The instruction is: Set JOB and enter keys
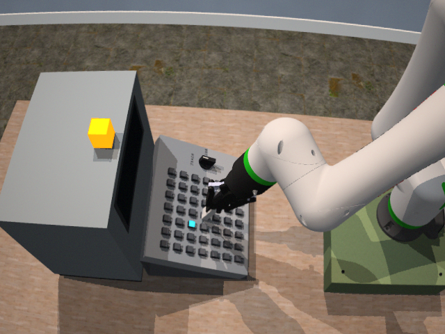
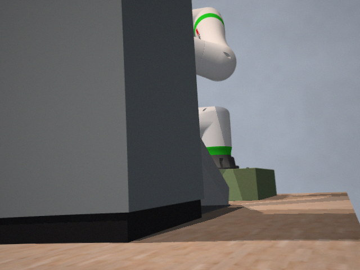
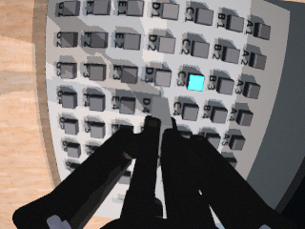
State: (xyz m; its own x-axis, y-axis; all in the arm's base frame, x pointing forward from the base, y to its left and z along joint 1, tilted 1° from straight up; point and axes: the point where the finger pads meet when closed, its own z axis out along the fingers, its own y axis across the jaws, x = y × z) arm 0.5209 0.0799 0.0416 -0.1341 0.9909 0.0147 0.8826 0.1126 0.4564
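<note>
Right now the C3 key is 4 cm to the left of my hand, 4 cm ahead of it and 1 cm below it. From my hand the other things lie so: black selector knob 16 cm to the right, 4 cm ahead, 2 cm below; then grey keypad 7 cm below, 5 cm ahead, 4 cm to the right.
</note>
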